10 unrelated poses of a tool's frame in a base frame.
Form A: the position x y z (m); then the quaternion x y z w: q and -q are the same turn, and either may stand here.
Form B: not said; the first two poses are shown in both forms.
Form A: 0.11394 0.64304 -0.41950 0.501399 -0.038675 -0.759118 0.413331
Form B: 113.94 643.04 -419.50 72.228 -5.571 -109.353
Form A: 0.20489 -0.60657 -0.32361 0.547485 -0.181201 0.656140 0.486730
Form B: 204.89 -606.57 -323.61 76.304 -25.254 91.447
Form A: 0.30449 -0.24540 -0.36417 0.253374 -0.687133 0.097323 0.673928
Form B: 304.49 -245.40 -364.17 32.669 -88.597 12.549
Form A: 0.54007 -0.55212 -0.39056 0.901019 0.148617 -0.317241 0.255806
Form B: 540.07 -552.12 -390.56 140.137 23.115 -49.341
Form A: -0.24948 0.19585 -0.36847 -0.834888 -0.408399 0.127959 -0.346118
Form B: -249.48 195.85 -368.47 124.140 60.725 -19.026
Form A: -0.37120 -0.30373 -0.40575 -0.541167 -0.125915 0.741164 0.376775
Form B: -371.20 -303.73 -405.75 -79.297 -18.450 108.603
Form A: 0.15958 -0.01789 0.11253 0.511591 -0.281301 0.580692 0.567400
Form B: 159.58 -17.89 112.53 68.877 -37.872 78.180
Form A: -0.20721 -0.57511 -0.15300 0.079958 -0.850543 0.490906 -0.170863
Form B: -207.21 -575.11 -153.00 -13.011 138.398 -79.879
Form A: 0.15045 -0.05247 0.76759 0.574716 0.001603 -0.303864 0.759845
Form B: 150.45 -52.47 767.59 71.694 0.200 -37.906
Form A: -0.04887 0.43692 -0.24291 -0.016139 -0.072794 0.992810 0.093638
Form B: -48.87 436.92 -242.91 -2.744 -12.375 168.779
